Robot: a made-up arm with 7 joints. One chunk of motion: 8 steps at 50 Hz.
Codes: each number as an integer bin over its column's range. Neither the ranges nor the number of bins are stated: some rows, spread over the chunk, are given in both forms.
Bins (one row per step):
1: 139 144 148 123 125 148
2: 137 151 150 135 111 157
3: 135 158 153 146 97 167
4: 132 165 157 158 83 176
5: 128 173 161 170 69 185
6: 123 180 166 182 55 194
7: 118 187 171 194 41 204
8: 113 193 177 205 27 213
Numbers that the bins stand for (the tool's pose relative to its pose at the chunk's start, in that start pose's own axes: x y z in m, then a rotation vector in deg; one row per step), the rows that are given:
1: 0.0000 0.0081 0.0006 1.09 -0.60 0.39
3: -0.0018 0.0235 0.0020 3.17 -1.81 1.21
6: -0.0069 0.0476 0.0056 6.43 -3.63 2.38
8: -0.0113 0.0619 0.0086 8.51 -4.84 3.21
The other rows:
2: -0.0009 0.0158 0.0012 2.18 -1.20 0.78
4: -0.0031 0.0312 0.0031 4.26 -2.42 1.60
5: -0.0048 0.0400 0.0042 5.34 -3.02 1.99
7: -0.0091 0.0553 0.0069 7.51 -4.23 2.82

